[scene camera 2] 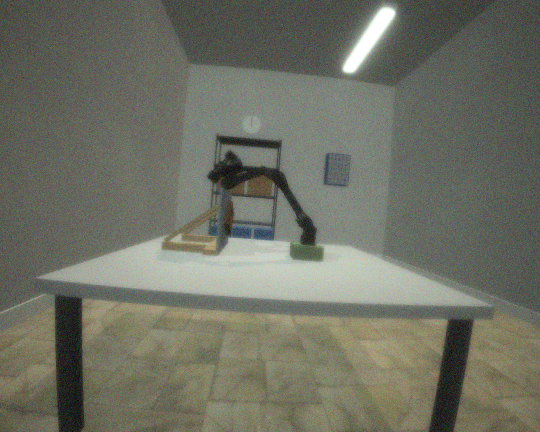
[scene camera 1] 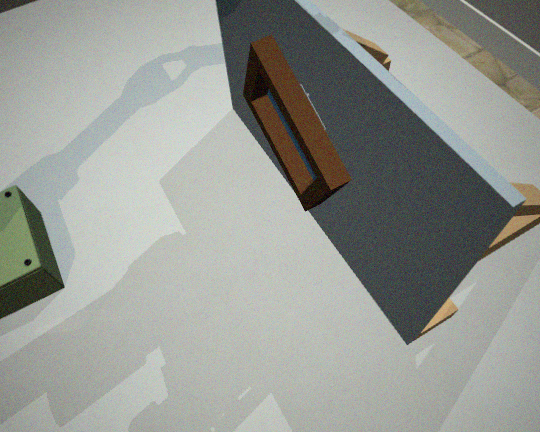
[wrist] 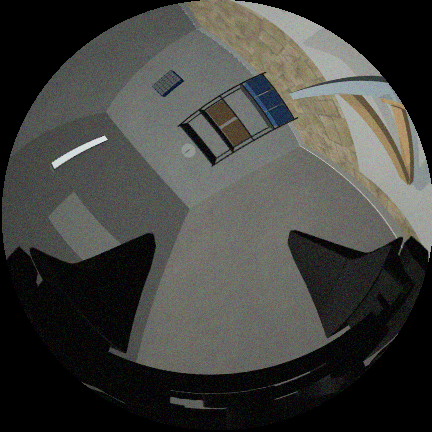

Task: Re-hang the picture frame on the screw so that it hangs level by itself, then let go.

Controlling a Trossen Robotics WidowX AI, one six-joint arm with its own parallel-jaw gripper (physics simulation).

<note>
My gripper [wrist: 223, 239] is open, holding nothing. Also in view: a brown picture frame [scene camera 1: 284, 112]. Also in view: a wooden brace [wrist: 356, 101].
The wrist view does not show the brown picture frame: it is out of frame.
</note>
